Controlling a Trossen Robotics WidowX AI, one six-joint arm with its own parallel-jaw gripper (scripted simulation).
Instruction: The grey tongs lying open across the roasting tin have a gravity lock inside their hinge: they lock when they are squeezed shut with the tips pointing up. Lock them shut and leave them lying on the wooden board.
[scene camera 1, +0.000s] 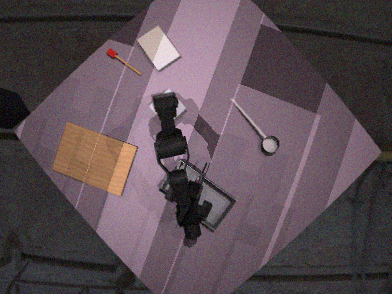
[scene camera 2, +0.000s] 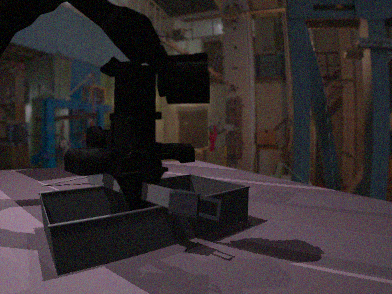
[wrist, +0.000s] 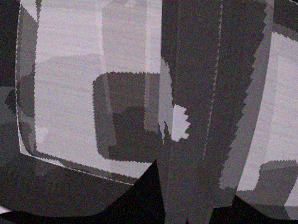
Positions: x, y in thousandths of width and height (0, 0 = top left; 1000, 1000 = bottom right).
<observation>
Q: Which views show the white-and-tan card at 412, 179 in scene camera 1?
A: Scene camera 1 only.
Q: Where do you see a wooden board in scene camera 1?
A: At 267, 553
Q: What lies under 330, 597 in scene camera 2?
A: My gripper.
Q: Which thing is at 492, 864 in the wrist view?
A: My gripper.
</observation>
